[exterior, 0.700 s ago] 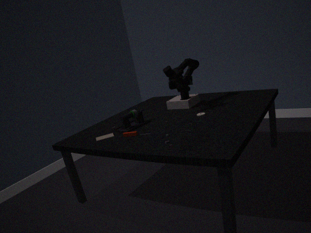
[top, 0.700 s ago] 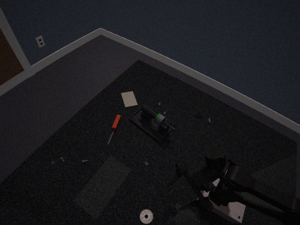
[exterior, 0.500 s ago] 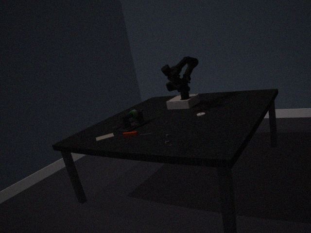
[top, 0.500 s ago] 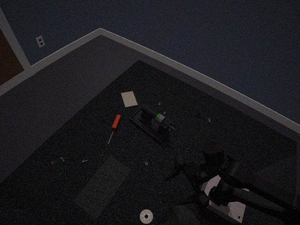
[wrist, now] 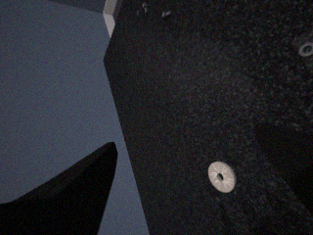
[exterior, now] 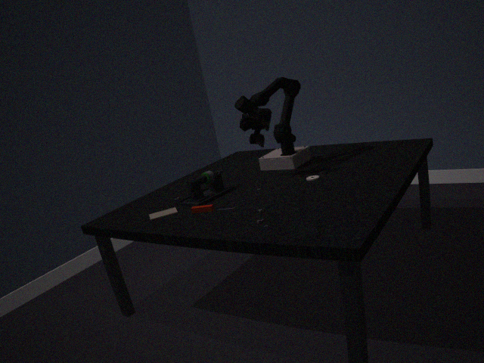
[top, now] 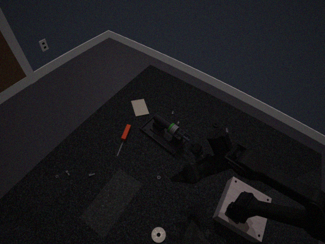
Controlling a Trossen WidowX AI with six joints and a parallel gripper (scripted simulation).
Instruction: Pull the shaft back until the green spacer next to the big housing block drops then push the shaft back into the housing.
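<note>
Right now my gripper tip is 140 mm short of the shaft, 230 mm to the left of it and 130 mm above it. The rest, counted from my gripper tip: white disc: 90 mm behind, 150 mm to the left, 200 mm below; grey spacer: 160 mm ahead, 230 mm to the right, 130 mm below; green spacer: 180 mm ahead, 230 mm to the right, 130 mm below.
</note>
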